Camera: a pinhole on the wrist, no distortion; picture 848 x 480 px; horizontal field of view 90.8 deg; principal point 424.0 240.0 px. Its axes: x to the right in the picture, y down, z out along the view. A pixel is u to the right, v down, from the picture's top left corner.
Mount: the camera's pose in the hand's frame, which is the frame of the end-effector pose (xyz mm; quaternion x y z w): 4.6 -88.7 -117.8 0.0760 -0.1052 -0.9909 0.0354
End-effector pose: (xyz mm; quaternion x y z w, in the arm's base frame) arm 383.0 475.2 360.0 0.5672 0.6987 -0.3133 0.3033
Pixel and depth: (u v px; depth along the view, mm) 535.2 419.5 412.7
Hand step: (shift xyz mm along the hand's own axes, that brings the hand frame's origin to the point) -159.3 -187.1 303.2
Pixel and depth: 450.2 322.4 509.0
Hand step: -101.9 -85.9 390.9
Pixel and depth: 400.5 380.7 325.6
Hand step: -22.9 -127.9 222.9
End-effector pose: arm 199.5 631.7 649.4 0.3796 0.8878 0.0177 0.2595
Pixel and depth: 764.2 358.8 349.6
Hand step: -325.7 -139.1 200.5
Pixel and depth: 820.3 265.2 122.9
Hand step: -129.3 -81.0 -14.1
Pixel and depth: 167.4 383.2 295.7
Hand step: 142.3 -111.8 215.6
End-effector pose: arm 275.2 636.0 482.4 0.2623 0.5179 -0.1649 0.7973
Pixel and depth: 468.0 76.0 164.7
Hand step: -42.0 6.3 25.1
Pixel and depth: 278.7 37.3 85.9
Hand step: 18.2 -28.1 -39.4
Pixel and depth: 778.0 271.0 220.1
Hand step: -213.0 -76.0 71.7
